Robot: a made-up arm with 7 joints. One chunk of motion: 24 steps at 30 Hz.
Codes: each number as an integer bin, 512 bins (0 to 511) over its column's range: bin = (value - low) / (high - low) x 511, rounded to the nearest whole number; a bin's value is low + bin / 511 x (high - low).
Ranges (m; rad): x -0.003..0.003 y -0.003..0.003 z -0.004..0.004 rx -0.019..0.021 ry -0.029..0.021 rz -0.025..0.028
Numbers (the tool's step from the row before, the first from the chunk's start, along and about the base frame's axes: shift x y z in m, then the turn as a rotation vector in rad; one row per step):
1: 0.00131 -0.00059 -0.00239 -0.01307 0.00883 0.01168
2: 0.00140 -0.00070 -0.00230 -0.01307 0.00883 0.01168
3: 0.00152 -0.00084 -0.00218 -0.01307 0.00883 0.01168
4: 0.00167 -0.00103 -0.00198 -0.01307 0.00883 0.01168
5: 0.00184 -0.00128 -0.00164 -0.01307 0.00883 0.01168
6: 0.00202 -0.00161 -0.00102 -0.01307 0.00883 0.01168
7: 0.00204 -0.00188 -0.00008 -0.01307 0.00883 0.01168
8: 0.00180 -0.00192 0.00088 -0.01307 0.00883 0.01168
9: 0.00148 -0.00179 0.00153 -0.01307 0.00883 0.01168
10: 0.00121 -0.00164 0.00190 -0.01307 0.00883 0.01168
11: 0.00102 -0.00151 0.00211 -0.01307 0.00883 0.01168
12: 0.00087 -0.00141 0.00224 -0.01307 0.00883 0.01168
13: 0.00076 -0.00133 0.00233 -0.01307 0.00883 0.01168
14: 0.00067 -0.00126 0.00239 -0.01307 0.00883 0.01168
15: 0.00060 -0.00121 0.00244 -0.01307 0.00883 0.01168
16: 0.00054 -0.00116 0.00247 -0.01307 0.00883 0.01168
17: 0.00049 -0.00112 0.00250 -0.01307 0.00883 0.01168
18: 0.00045 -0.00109 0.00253 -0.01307 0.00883 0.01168
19: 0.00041 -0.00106 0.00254 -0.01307 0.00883 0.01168
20: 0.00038 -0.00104 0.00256 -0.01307 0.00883 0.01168
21: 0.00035 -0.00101 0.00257 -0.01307 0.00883 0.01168
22: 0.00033 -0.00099 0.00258 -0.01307 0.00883 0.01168
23: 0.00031 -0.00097 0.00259 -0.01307 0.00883 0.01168
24: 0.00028 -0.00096 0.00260 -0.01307 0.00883 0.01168
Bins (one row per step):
1: 367 205 103 76 387 354
2: 375 196 109 76 387 354
3: 385 184 116 76 387 354
4: 398 168 129 76 387 354
5: 412 146 151 76 387 354
6: 428 118 190 76 387 354
7: 429 95 250 76 387 354
8: 409 92 312 76 387 354
9: 382 103 353 76 387 354
10: 359 116 377 76 387 354
11: 342 127 390 76 387 354
12: 330 135 399 76 387 354
13: 320 142 404 76 387 354
14: 313 148 408 76 387 354
15: 307 152 411 76 387 354
16: 301 157 413 76 387 354
17: 297 160 415 76 387 354
18: 294 163 417 76 387 354
19: 290 165 418 76 387 354
20: 288 167 419 76 387 354
21: 285 169 420 76 387 354
22: 284 171 420 76 387 354
23: 282 173 421 76 387 354
24: 279 174 422 76 387 354

